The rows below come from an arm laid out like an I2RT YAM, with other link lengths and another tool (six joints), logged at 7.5 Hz.
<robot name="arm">
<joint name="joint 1" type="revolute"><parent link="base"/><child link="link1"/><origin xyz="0.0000 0.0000 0.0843" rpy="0.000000 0.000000 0.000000"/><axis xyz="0 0 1"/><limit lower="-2.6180" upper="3.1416"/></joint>
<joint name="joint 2" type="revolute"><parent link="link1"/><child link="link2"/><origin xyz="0.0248 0.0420 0.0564" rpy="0.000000 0.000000 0.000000"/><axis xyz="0 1 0"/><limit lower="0.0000" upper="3.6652"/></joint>
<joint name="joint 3" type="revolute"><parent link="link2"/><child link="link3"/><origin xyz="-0.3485 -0.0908 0.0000" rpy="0.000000 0.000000 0.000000"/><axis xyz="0 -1 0"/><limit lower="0.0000" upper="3.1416"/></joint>
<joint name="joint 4" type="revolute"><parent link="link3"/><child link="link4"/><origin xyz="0.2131 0.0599 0.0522" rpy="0.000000 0.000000 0.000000"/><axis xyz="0 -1 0"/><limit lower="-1.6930" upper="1.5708"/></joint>
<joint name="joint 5" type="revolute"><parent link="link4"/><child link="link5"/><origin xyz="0.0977 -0.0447 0.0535" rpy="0.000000 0.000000 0.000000"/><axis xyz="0 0 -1"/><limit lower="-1.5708" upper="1.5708"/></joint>
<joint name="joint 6" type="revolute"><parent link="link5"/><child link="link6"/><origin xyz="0.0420 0.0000 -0.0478" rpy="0.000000 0.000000 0.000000"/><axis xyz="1 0 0"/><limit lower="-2.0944" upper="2.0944"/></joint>
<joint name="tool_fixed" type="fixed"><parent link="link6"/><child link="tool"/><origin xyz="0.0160 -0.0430 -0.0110" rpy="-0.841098 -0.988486 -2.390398"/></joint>
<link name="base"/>
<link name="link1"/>
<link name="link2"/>
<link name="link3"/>
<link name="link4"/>
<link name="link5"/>
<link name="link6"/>
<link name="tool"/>
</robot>
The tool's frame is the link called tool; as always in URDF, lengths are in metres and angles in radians.
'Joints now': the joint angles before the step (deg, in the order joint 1, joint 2, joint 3, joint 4, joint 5, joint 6). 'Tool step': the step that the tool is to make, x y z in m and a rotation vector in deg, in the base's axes. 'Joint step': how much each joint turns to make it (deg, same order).
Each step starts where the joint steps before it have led.
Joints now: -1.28, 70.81, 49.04, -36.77, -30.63, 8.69
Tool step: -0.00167, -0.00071, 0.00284, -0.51, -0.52, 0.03
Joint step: -0.05, -0.56, 0.33, -0.55, 0.38, -0.38
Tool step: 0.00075, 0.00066, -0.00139, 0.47, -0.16, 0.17
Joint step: 0.01, 0.08, -0.39, 0.69, -0.49, 0.13
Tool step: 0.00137, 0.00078, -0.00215, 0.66, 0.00, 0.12
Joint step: -0.01, 0.27, -0.46, 0.86, -0.63, 0.28
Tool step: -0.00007, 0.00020, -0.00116, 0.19, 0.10, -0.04
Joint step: 0.00, 0.05, -0.26, 0.28, -0.14, 0.15
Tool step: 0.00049, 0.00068, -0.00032, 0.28, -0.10, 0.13
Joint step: 0.09, 0.03, -0.12, 0.31, -0.26, 0.14
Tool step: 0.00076, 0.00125, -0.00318, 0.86, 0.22, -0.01
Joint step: 0.07, 0.25, -0.71, 1.05, -0.68, 0.62
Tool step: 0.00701, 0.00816, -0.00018, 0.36, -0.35, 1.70
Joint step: 2.16, 0.81, 0.12, 1.41, -0.05, 0.69
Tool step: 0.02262, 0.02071, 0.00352, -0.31, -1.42, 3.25
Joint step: 5.29, 2.87, 1.66, 3.51, 1.48, 1.72
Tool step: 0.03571, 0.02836, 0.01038, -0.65, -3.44, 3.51
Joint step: 5.65, 4.67, 4.15, 4.38, 2.24, 1.13
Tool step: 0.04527, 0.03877, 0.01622, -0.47, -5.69, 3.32
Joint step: 5.74, 6.09, 6.41, 5.33, 3.03, 0.58
